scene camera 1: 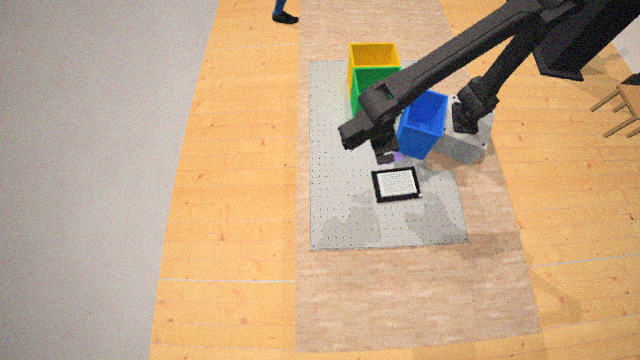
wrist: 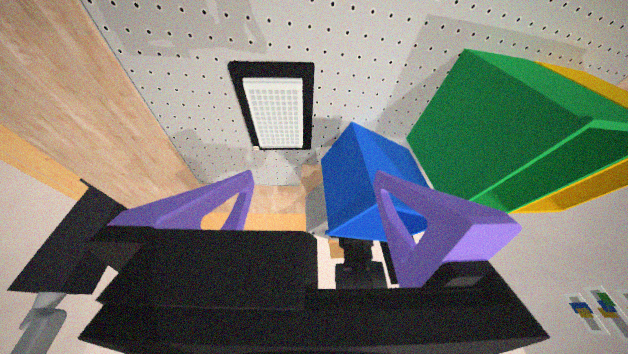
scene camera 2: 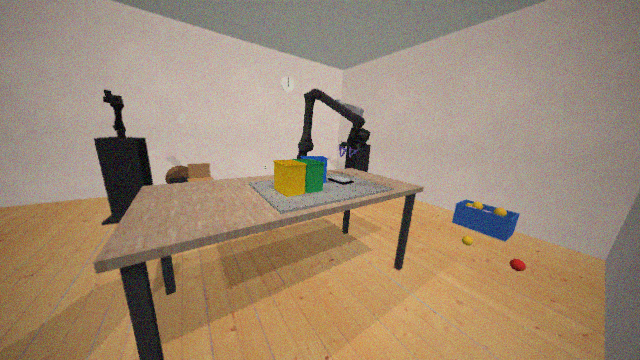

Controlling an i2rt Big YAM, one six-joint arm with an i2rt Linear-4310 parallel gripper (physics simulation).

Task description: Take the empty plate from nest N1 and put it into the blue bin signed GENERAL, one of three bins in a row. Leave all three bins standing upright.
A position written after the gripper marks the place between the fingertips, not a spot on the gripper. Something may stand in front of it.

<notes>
In view: the gripper (wrist: 313,177), a green bin (scene camera 1: 363,77), a blue bin (scene camera 1: 421,125), a yellow bin (scene camera 1: 361,54) and a white gridded plate (scene camera 1: 402,182).
The green bin is seen too in the wrist view (wrist: 501,131). The blue bin also shows in the wrist view (wrist: 349,167). The yellow bin also shows in scene camera 2 (scene camera 2: 289,175).
</notes>
